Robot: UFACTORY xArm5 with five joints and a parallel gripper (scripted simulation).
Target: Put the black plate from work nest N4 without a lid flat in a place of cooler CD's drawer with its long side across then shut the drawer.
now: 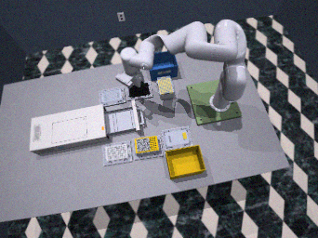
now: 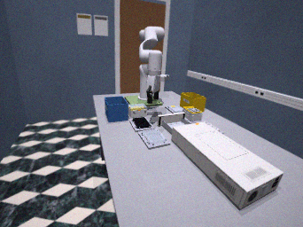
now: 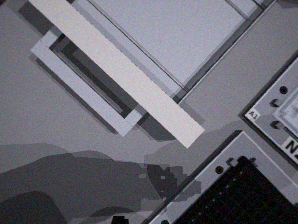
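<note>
My gripper is now 150 mm above the black plate, 70 mm to the left of it and 10 mm past it. Round my hand: clear plate (170 mm ahead, 150 mm below, 60 mm to the right); then blue bin (200 mm to the right, 180 mm behind, 130 mm below); then cooler drawer (140 mm ahead, 130 mm to the left, 130 mm below).
</note>
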